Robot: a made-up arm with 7 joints.
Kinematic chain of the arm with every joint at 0, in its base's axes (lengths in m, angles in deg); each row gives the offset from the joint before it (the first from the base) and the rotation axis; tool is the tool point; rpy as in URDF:
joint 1: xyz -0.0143 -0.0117 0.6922 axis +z
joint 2: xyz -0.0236 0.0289 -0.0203 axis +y
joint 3: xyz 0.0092 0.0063 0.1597 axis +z
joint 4: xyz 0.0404 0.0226 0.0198 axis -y
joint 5: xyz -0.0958 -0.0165 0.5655 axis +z
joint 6: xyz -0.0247 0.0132 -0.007 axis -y
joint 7: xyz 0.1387 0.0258 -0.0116 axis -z
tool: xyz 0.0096 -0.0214 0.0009 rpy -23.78 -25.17 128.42
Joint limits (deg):
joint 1: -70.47..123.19
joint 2: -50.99..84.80
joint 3: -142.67..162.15
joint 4: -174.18..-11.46
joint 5: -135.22..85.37
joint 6: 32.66..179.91
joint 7: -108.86..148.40
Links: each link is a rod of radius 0.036 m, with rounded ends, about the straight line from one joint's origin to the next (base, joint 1, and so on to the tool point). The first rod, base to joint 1, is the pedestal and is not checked.
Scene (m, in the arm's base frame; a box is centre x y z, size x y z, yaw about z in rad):
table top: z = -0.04
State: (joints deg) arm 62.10 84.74 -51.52 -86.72 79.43 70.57 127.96
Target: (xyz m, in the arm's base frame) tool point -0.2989 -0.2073 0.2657
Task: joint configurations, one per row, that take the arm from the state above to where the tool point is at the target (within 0.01 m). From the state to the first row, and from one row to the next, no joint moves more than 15 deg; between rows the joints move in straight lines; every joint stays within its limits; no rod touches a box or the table.
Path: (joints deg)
1: 55.42 84.75 -46.29 -101.07 76.47 63.37 127.17
2: 48.74 84.76 -41.06 -115.42 73.52 56.18 126.37
3: 42.06 84.78 -35.84 -129.77 70.56 48.98 125.58
4: 35.38 84.79 -30.61 -144.12 67.61 41.78 124.78
5: 28.70 84.80 -25.38 -158.47 64.65 34.59 123.99

